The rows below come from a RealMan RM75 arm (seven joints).
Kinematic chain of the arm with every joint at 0, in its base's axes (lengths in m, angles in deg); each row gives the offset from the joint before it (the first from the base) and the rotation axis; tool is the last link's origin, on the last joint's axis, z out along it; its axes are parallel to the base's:
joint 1: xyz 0 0 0.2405 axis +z
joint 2: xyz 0 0 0 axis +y
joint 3: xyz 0 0 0.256 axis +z
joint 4: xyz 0 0 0 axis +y
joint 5: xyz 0 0 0.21 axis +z
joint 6: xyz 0 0 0 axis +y
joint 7: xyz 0 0 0.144 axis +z
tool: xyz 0 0 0
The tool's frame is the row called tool.
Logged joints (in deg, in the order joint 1, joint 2, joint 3, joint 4, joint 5, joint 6, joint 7), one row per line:
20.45 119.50 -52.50 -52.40 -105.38 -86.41 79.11
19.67 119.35 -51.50 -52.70 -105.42 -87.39 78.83
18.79 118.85 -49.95 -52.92 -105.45 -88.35 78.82
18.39 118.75 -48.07 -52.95 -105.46 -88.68 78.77
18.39 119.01 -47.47 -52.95 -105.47 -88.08 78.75
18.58 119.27 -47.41 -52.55 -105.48 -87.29 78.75
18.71 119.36 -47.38 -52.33 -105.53 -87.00 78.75
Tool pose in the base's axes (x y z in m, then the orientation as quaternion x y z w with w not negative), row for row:
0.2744 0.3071 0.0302 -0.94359 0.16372 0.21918 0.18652
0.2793 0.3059 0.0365 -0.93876 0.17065 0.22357 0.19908
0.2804 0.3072 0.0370 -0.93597 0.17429 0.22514 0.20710
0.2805 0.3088 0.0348 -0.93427 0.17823 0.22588 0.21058
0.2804 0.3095 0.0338 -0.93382 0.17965 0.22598 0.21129
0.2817 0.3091 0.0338 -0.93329 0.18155 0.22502 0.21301
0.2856 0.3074 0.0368 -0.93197 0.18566 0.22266 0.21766
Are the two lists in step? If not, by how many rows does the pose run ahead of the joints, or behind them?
The pose runs 2 rows ahead of the joints: the pose in row i belongs to the joints in row i + 2.
